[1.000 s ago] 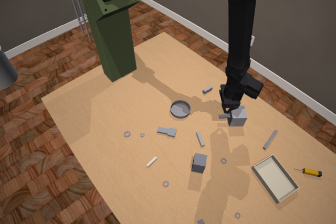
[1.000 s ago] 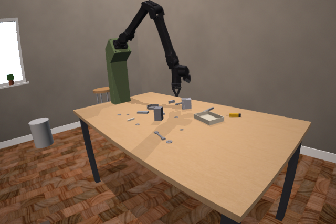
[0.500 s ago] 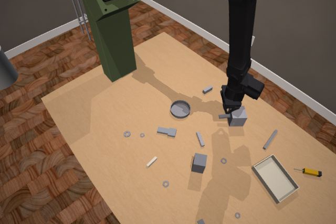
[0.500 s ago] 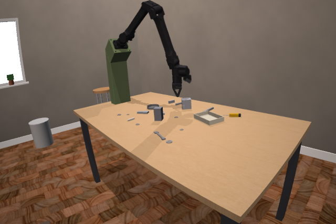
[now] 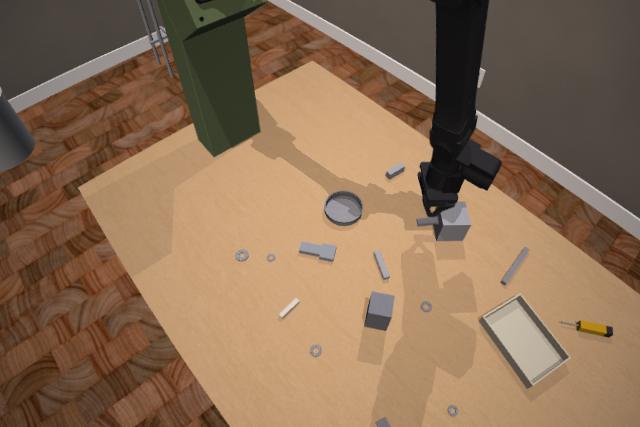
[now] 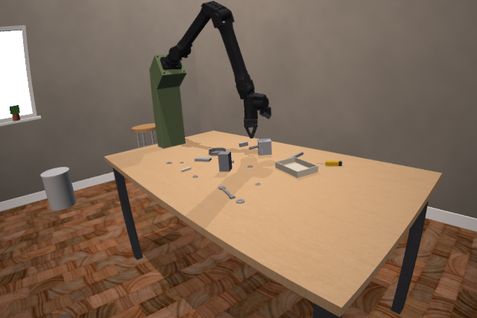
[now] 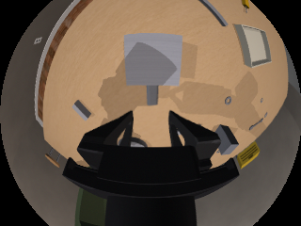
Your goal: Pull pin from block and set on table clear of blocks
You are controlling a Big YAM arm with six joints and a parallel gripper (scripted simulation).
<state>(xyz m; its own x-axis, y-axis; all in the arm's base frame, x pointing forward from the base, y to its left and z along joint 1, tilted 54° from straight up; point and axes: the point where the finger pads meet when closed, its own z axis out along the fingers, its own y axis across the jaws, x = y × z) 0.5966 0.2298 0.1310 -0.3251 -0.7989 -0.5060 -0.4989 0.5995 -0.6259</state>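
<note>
The light grey block lies 3 cm ahead of my hand, 4 cm to the left of it and 6 cm below it. Also, from my hand: round dish (15 cm behind, 13 cm to the right, 9 cm below); then long bar (21 cm ahead, 12 cm to the left, 9 cm below); then flat bar (2 cm ahead, 14 cm to the right, 9 cm below).
</note>
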